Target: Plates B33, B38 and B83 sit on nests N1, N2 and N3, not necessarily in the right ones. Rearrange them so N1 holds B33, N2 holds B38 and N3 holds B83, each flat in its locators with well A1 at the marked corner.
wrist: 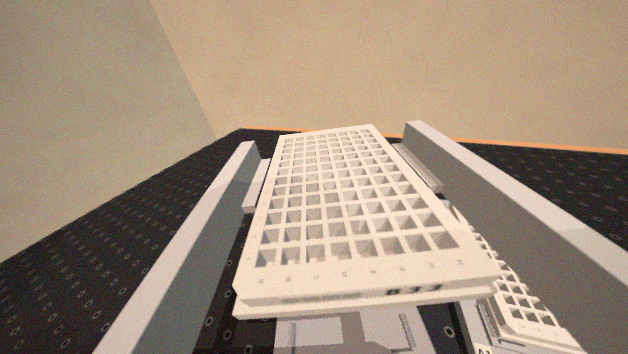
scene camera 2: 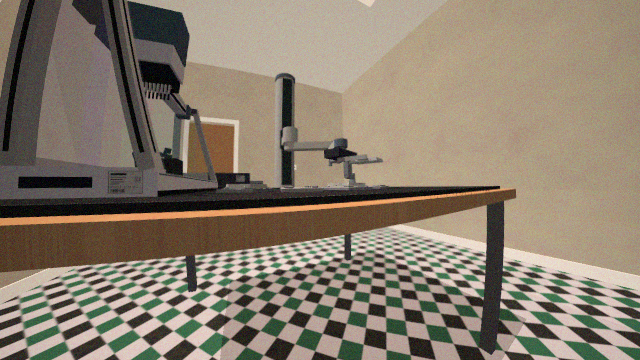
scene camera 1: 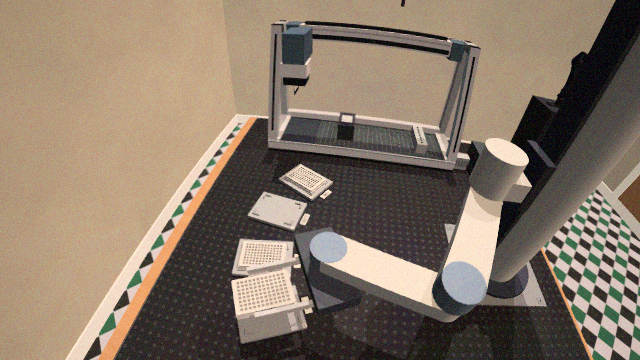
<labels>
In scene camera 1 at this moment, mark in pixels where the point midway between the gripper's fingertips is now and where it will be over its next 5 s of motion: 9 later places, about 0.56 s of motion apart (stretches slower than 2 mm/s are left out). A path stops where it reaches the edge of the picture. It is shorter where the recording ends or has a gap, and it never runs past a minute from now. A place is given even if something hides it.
My gripper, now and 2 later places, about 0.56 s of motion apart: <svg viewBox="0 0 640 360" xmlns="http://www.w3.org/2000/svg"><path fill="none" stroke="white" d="M250 292L258 310L251 292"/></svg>
</labels>
